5 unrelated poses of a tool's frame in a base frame.
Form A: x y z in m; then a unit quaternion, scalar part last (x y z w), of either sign.
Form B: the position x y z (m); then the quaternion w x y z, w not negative. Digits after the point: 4 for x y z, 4 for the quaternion.
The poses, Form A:
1: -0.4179 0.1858 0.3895 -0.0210 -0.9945 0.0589 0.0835
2: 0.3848 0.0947 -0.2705 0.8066 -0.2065 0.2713 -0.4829
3: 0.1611 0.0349 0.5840 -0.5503 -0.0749 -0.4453 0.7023
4: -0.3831 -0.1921 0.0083 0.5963 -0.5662 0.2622 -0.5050
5: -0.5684 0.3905 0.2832 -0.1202 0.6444 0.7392 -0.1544
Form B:
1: -0.4179 0.1858 0.3895 0.0835 -0.0210 -0.9945 0.0589
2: 0.3848 0.0947 -0.2705 0.4829 -0.8066 0.2065 -0.2713
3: 0.1611 0.0349 0.5840 0.7023 -0.5503 -0.0749 -0.4453
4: -0.3831 -0.1921 0.0083 0.5050 -0.5963 0.5662 -0.2622
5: -0.5684 0.3905 0.2832 0.1544 0.1202 -0.6444 -0.7392
